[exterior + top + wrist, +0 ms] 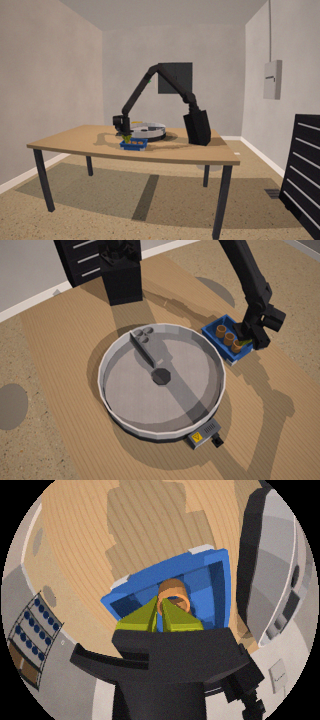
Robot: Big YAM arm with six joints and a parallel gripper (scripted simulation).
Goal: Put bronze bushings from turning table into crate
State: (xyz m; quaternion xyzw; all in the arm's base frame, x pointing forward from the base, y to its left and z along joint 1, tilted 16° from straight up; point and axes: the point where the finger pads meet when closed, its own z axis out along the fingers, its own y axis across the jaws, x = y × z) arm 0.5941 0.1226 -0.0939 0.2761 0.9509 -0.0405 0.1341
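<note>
My gripper is now 60 mm past the crate and 20 mm above it. Round my hand: grey turning table 110 mm behind, 330 mm to the right, 10 mm above.
</note>
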